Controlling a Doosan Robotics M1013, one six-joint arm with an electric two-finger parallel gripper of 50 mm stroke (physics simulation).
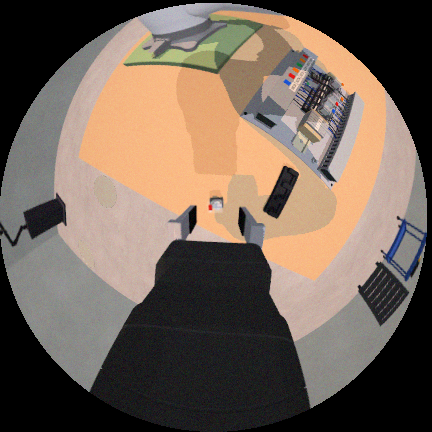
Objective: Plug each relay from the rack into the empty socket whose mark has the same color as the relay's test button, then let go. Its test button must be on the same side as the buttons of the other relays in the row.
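Where they show: gripper, fingertip midpoint: [217, 214]; arm's base, link origin: [183, 32].
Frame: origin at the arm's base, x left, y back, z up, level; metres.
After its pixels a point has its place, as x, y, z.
Note:
A small pale relay [216, 203] {-0.379, -0.334, 0.026} with a red test button [210, 207] {-0.391, -0.328, 0.027} is on the orange table top, beyond the fingertips and between their lines. My gripper [217, 214] {-0.368, -0.336, 0.108} is open, with nothing between its fingers. The black rack [281, 192] {-0.292, -0.438, -0.014} lies to the right of the relay; no relay can be made out in it. The grey panel [285, 138] {-0.191, -0.382, -0.014} is at the upper right. It bears a row of coloured marks in blue [286, 82] {-0.090, -0.319, 0.026}, red [291, 76] {-0.062, -0.320, 0.026}, orange and green, beside dark wired parts. The sockets and the relays in the row are too small to tell apart.
A slotted duct [338, 139] {-0.102, -0.481, 0.014} runs along the panel's right side. A green mat [200, 61] {-0.118, -0.134, 0.003} with a grey object on it is at the top. A black box-like object [45, 218] is at the far left. A blue frame [397, 242] and a dark slatted piece [384, 294] are at the right.

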